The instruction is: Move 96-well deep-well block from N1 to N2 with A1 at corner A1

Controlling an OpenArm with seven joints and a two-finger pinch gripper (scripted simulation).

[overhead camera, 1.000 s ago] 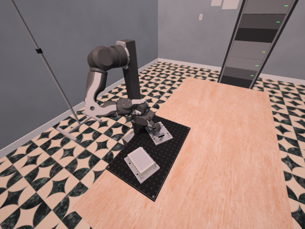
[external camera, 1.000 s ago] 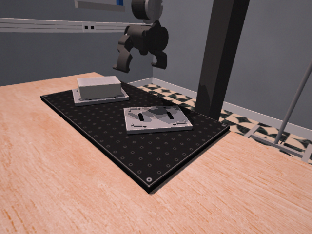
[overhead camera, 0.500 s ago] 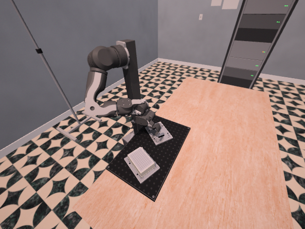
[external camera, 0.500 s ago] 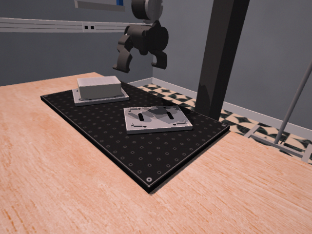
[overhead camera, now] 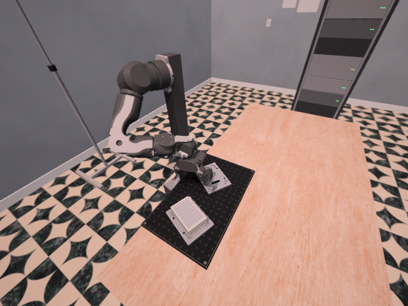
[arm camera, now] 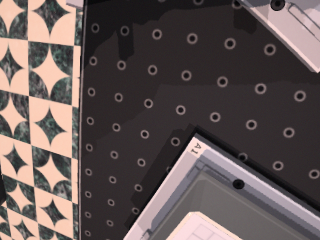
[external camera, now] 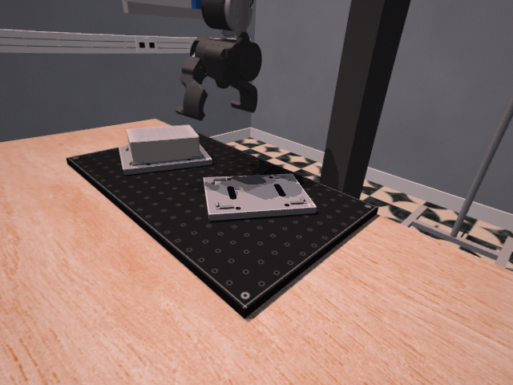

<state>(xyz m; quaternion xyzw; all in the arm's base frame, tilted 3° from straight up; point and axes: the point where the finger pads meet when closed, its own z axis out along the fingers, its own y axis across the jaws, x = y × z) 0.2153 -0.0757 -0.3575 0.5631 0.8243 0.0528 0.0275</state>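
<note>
The white deep-well block lies 10 cm to the right of my hand, 7 cm below it and 7 cm ahead of it. From my hand the other things lie so: plate nest N2: 12 cm to the left, 10 cm below; A1 mark: 9 cm below, 4 cm to the right; plate nest N1: 10 cm to the right, 10 cm below, 7 cm ahead.
</note>
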